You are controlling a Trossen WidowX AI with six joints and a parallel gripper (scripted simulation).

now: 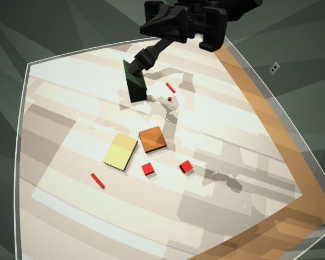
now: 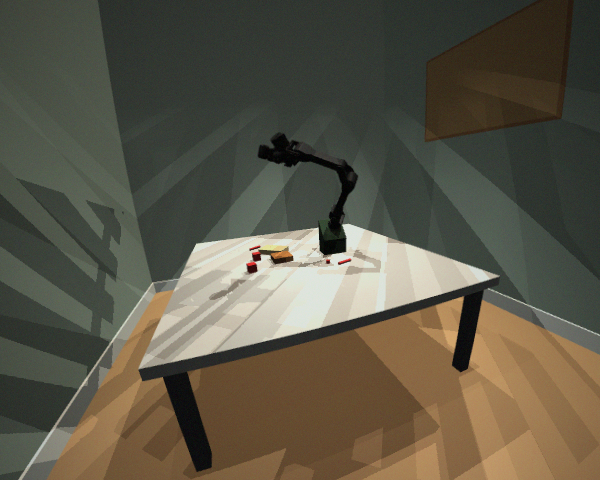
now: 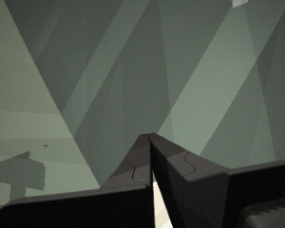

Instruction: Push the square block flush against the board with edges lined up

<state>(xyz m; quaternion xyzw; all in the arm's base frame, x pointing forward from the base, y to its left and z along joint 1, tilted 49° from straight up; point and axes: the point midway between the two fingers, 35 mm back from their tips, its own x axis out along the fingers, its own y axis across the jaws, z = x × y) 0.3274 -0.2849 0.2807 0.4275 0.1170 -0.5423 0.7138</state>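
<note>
The pale yellow board is 53 cm below my gripper tip and 12 cm to the right of it. Round my gripper tip: small red bit (54 cm below, 23 cm behind, 19 cm to the left); orange square block (53 cm below, 3 cm to the left, 2 cm behind).
</note>
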